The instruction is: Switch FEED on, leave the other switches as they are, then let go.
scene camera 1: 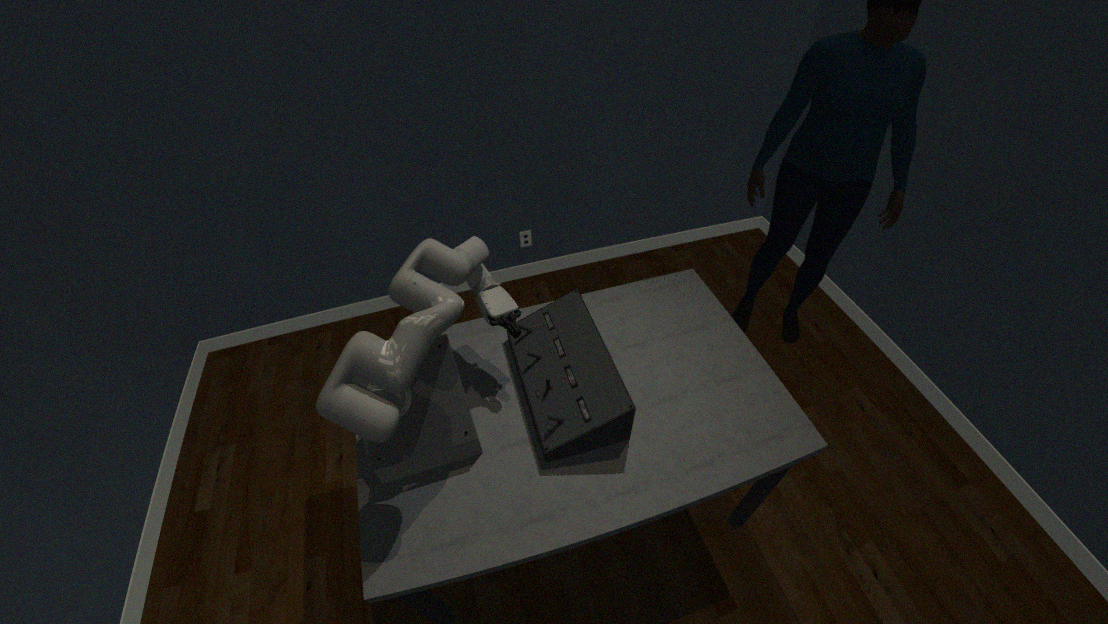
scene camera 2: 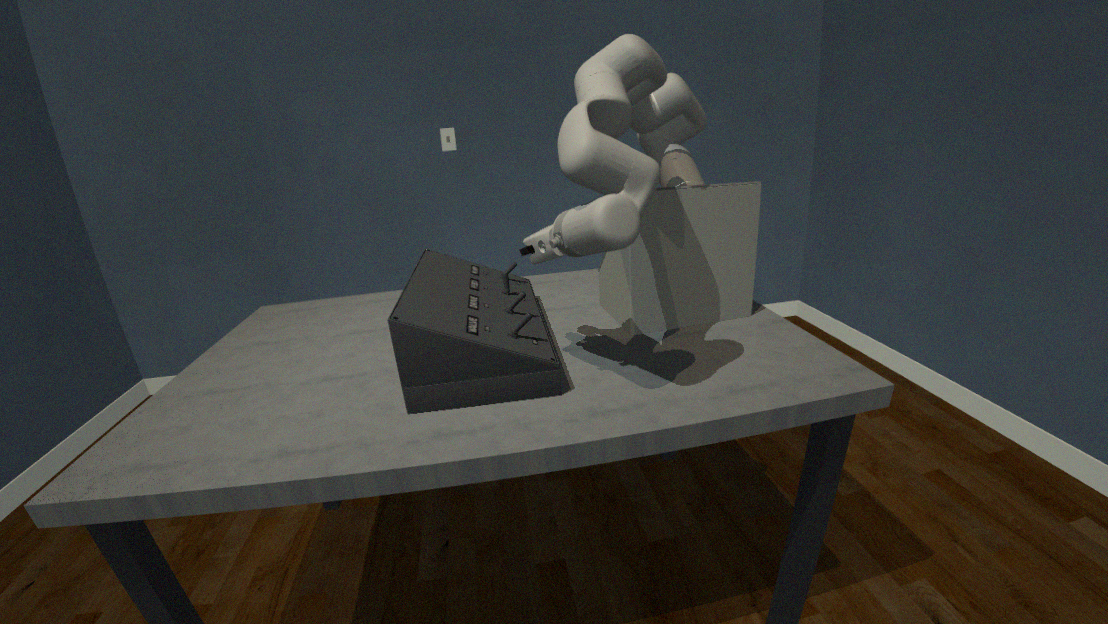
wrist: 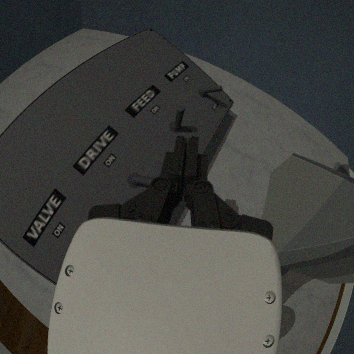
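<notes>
A dark sloped switch box carries labelled levers. The FEED label lies between PUMP and DRIVE. The FEED lever leans away from its ON mark, toward the low edge, like the PUMP lever. The DRIVE lever leans differently. My gripper is shut and empty, above the box's low edge. Its tips appear just short of the FEED lever in the wrist view; contact cannot be told.
The DRIVE lever is partly beside my left finger linkage in the wrist view. The VALVE label is at the near left there. A pale table holds the box and the arm's block-like base. A person stands behind the table.
</notes>
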